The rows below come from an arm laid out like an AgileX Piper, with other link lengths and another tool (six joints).
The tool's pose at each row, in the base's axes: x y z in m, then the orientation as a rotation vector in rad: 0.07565, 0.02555, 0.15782, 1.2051, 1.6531, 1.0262; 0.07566, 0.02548, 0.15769, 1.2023, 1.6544, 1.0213; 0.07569, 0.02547, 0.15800, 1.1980, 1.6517, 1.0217; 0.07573, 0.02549, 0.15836, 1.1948, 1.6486, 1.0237; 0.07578, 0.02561, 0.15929, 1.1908, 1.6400, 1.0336; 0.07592, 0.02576, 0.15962, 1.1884, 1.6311, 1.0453; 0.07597, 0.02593, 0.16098, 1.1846, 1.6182, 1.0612; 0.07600, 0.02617, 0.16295, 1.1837, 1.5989, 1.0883; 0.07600, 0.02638, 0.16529, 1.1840, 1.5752, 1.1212; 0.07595, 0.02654, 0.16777, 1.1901, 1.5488, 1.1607; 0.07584, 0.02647, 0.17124, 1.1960, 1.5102, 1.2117; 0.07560, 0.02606, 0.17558, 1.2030, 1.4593, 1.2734; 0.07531, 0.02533, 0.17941, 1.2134, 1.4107, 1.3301; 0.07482, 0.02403, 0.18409, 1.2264, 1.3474, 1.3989
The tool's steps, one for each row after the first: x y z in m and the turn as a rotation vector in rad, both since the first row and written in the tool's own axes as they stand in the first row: -0.00005, -0.00013, 0.00004, 0.0011, -0.0019, -0.0044; -0.00011, 0.00016, -0.00003, -0.0028, -0.0031, -0.0067; -0.00016, 0.00052, -0.00011, -0.0070, -0.0038, -0.0074; -0.00019, 0.00142, -0.00035, -0.0177, -0.0034, -0.0041; -0.00012, 0.00180, -0.00030, -0.0283, -0.0022, 0.0012; -0.00018, 0.00312, -0.00067, -0.0435, -0.0010, 0.0082; -0.00025, 0.00502, -0.00125, -0.0648, 0.0027, 0.0237; -0.00041, 0.00725, -0.00198, -0.0899, 0.0071, 0.0437; -0.00062, 0.00958, -0.00281, -0.1155, 0.0139, 0.0715; -0.00120, 0.01277, -0.00405, -0.1516, 0.0206, 0.1074; -0.00221, 0.01667, -0.00574, -0.1969, 0.0271, 0.1522; -0.00344, 0.02001, -0.00736, -0.2365, 0.0329, 0.1972; -0.00532, 0.02396, -0.00951, -0.2856, 0.0389, 0.2540
